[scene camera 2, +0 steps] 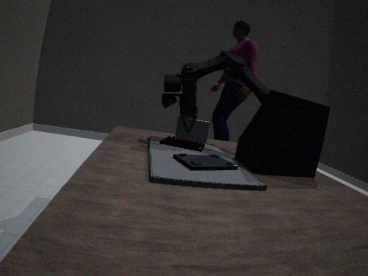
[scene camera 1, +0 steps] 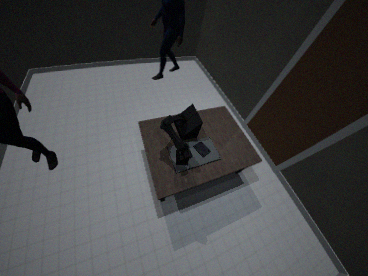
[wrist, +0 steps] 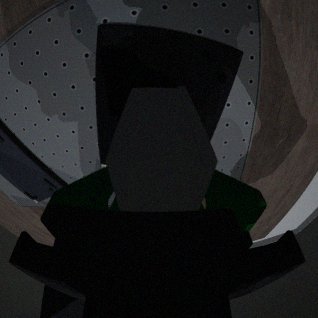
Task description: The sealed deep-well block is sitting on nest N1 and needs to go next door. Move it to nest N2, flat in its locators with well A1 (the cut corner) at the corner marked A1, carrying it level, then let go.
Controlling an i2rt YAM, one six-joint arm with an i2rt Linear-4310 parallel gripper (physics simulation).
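Frame: origin at the arm's base, x ahead, y left, z up, level; centimetres.
Where they show: gripper, between the fingertips: (scene camera 2: pixel 188 131); arm's base, origin of its link: (scene camera 2: pixel 285 128) (scene camera 1: pixel 185 119).
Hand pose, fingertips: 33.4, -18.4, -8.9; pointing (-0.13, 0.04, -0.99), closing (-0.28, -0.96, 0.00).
Things, the pixels of their centre, and the offset from my fingertips, as dx, dy, dz. Level surfaces: height alone.
- sealed deep-well block, middle of its body: (wrist: pixel 156 181) (scene camera 2: pixel 192 129) -1.4, +0.4, +1.0
- nest N1, middle of its body: (wrist: pixel 158 117) (scene camera 2: pixel 183 142) (scene camera 1: pixel 182 157) +1.1, -0.5, -4.5
- Nest N2, middle of its body: (wrist: pixel 15 168) (scene camera 2: pixel 205 161) (scene camera 1: pixel 202 148) +0.6, +24.6, -4.7
- wooden table, height of its surface: dz -6.9
The sealed deep-well block (scene camera 2: pixel 196 131) (wrist: pixel 162 145) is a pale grey box, dark in the wrist view, standing upright at nest N1 (scene camera 2: pixel 167 143) (wrist: pixel 160 57). Whether it rests in the nest or is just off it cannot be told. My gripper (scene camera 1: pixel 183 153) (scene camera 2: pixel 188 124) (wrist: pixel 156 159) points down with green fingers, shut on the block's two sides. Nest N2 (scene camera 1: pixel 202 148) (scene camera 2: pixel 207 162) (wrist: pixel 30 167) is a flat dark plate with raised corner locators and no block on it. The cut corner and the A1 mark cannot be made out.
Both nests are on a grey perforated board (scene camera 1: pixel 214 153) (scene camera 2: pixel 162 167) (wrist: pixel 50 102) on a wooden table (scene camera 1: pixel 235 137) (scene camera 2: pixel 190 225). A large black angular box (scene camera 1: pixel 192 125) (scene camera 2: pixel 285 135) stands beside the board, near N2. People stand on the floor beyond the table.
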